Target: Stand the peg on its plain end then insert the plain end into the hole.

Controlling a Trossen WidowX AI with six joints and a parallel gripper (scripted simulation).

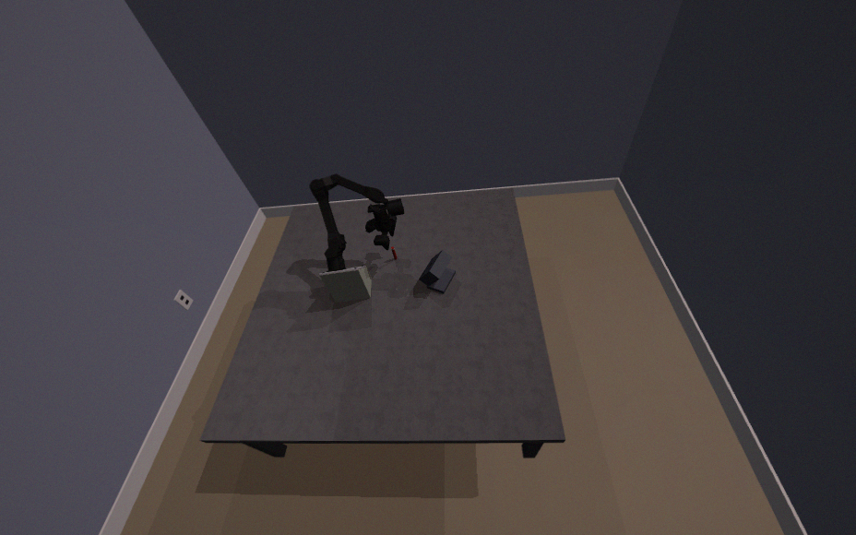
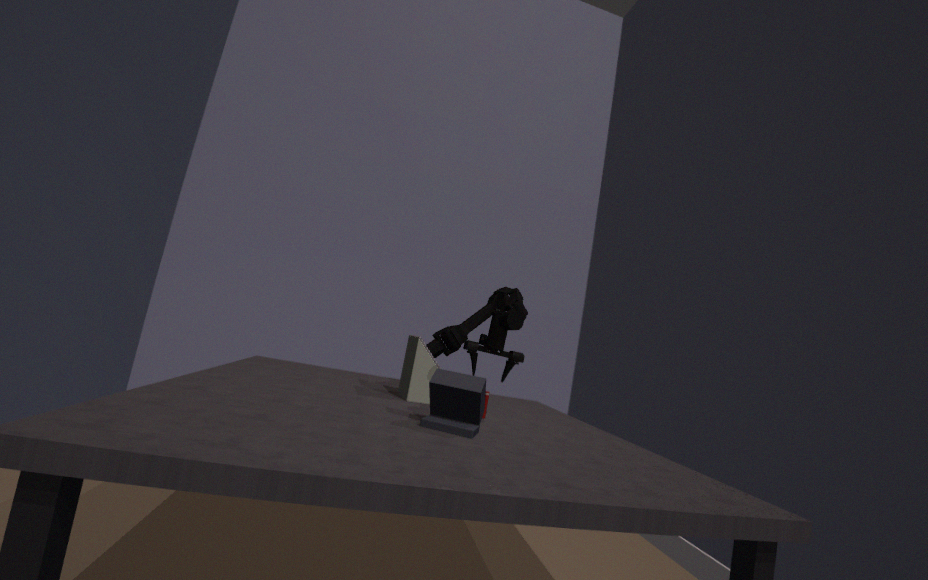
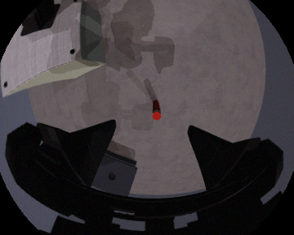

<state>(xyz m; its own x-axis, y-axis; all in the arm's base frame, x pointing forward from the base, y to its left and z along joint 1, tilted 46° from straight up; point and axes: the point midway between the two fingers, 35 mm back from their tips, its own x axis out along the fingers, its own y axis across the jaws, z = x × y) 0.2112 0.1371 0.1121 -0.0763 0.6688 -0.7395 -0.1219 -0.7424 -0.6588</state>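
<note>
Right now the red peg is 6 cm below my gripper tip. Also, from my gripper tip: panel (21 cm ahead, 13 cm to the right, 4 cm below).
</note>
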